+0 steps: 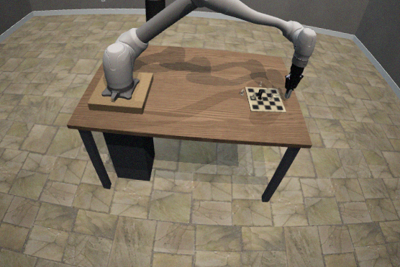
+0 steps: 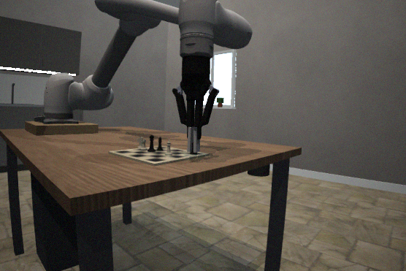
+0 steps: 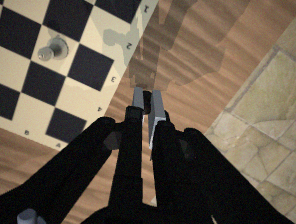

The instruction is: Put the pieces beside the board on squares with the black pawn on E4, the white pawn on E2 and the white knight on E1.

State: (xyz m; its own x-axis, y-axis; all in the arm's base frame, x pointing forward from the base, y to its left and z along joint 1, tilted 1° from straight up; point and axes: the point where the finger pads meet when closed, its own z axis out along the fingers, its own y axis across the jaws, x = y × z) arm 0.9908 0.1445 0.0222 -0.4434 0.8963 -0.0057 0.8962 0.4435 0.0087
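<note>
Right now my hand is 14 cm past the chessboard, 6 cm above it and 2 cm to the left of it. The rest, counted from my hand: white pawn 16 cm behind, 12 cm to the left, 5 cm below; black pawn 3 cm below; pale pawn 10 cm behind, 3 cm below, 1 cm to the right.
</note>
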